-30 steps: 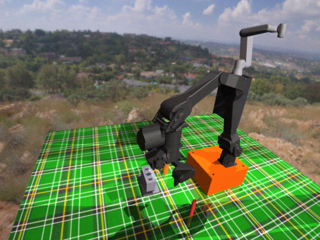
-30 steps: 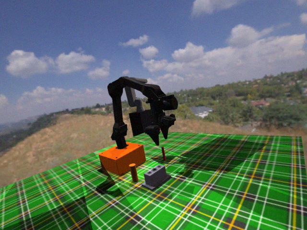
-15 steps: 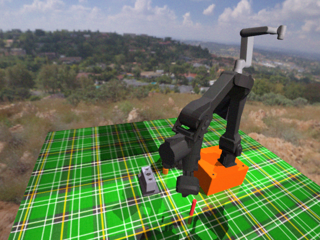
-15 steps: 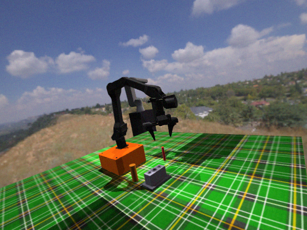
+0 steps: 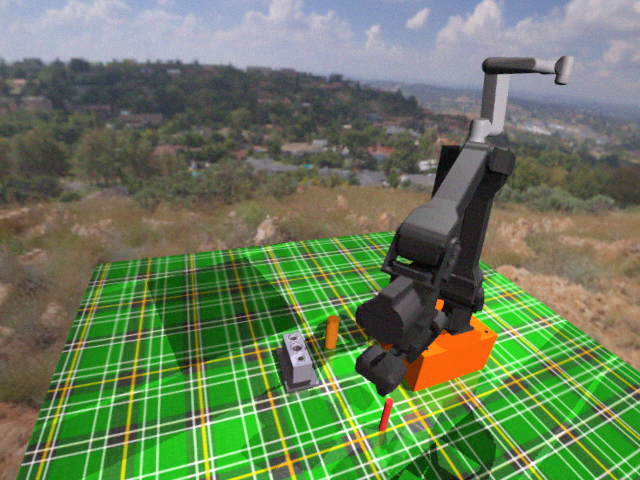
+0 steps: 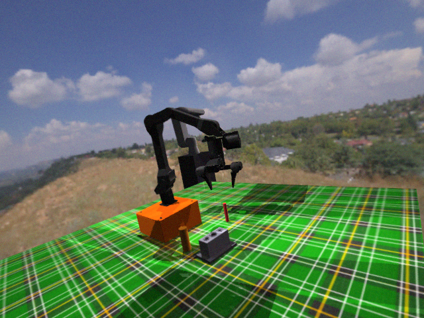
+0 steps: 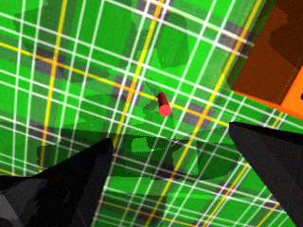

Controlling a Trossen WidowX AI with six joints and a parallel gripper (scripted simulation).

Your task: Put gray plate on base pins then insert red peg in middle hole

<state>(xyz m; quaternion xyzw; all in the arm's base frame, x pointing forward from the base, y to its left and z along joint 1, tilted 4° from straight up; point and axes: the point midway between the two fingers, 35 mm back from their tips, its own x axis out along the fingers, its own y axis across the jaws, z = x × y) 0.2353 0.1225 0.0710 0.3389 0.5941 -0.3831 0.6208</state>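
Now: the red peg 100 mm below my gripper tip. Also, from my gripper tip: dark gray base (190 mm to the right, 130 mm below, 110 mm ahead); then gray plate (190 mm to the right, 110 mm ahead, 100 mm below); then short brown post (230 mm to the right, 100 mm below, 10 mm ahead).
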